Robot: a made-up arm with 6 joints.
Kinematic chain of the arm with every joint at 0, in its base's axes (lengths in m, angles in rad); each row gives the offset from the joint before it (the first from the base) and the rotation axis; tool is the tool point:
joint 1: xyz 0 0 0.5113 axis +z
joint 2: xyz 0 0 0 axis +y
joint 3: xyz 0 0 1.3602 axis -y
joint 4: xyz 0 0 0 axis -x
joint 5: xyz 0.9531 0 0 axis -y
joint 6: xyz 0 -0.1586 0 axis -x
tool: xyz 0 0 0
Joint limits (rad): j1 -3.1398..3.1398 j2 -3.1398..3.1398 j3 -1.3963..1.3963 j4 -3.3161..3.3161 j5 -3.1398..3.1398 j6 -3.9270..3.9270
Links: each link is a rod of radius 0.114 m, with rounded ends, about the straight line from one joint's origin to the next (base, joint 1, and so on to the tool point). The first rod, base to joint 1, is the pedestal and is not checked.
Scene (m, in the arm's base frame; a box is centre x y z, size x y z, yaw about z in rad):
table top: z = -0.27
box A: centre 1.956 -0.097 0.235 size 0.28 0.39 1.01 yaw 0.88
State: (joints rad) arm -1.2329 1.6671 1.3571 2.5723 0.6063 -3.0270
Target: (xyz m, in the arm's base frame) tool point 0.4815 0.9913 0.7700
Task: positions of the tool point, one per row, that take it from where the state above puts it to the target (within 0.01 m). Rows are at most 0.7 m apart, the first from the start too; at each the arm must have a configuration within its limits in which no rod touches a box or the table.
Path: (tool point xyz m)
1: 1.4297 -1.7859 0.4346
2: 1.8198 -1.2870 0.6920
3: 2.0010 -0.6935 0.9326
4: 1.9560 -0.0970 1.1464
5: 1.7610 0.4190 1.0150
6: 1.3992 0.8021 0.9025
7: 0.9432 0.9986 0.8184
8: 0.4816 0.9913 0.7700

